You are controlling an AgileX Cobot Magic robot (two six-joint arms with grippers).
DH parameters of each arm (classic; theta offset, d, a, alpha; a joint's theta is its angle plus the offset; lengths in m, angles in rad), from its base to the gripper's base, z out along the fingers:
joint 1: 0 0.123 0 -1.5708
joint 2: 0.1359 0 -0.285 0
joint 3: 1.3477 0 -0.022 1.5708
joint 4: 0 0.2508 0 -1.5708
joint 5: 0 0 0.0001 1.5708
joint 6: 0 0.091 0 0
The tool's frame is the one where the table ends.
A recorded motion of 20 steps. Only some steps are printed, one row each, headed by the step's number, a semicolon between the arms.
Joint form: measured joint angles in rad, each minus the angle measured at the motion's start. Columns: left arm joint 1, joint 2, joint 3, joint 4, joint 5, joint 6; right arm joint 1, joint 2, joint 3, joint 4, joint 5, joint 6.
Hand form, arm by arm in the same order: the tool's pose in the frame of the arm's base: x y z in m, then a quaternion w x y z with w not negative. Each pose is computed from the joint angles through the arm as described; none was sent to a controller.
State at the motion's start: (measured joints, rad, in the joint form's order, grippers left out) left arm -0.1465 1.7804 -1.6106 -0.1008 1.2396 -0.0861; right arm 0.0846 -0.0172 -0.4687 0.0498 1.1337 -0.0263
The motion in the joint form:
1: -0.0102 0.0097 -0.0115 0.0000 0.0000 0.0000; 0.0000 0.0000 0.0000 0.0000 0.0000 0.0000
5: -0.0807 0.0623 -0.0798 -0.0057 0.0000 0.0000; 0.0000 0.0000 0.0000 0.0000 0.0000 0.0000
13: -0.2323 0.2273 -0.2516 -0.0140 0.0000 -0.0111; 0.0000 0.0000 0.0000 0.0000 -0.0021 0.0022
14: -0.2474 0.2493 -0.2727 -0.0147 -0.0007 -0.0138; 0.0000 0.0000 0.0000 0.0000 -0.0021 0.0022
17: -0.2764 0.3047 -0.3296 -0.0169 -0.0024 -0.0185; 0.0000 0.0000 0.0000 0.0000 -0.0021 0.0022
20: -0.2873 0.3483 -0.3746 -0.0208 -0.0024 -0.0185; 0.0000 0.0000 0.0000 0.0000 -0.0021 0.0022
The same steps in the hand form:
1: 0.3674 -0.0668 0.3041 0.11782 0.02467 0.99066 -0.06406; -0.0076 0.0035 0.2628 0.48281 -0.05018 0.87342 0.03893
5: 0.3765 -0.0964 0.3029 0.12270 0.05932 0.98803 -0.07221; -0.0076 0.0035 0.2628 0.48281 -0.05018 0.87342 0.03893
13: 0.3964 -0.1684 0.2828 0.11870 0.12781 0.98084 -0.08672; -0.0075 0.0035 0.2630 0.48369 -0.04916 0.87297 0.03949
14: 0.3986 -0.1764 0.2791 0.11774 0.13378 0.98004 -0.08807; -0.0075 0.0035 0.2630 0.48369 -0.04916 0.87297 0.03949
17: 0.4052 -0.1934 0.2704 0.11748 0.14541 0.97810 -0.09149; -0.0075 0.0035 0.2630 0.48369 -0.04916 0.87297 0.03949
20: 0.4119 -0.2023 0.2630 0.11712 0.15037 0.97714 -0.09416; -0.0075 0.0035 0.2630 0.48369 -0.04916 0.87297 0.03949

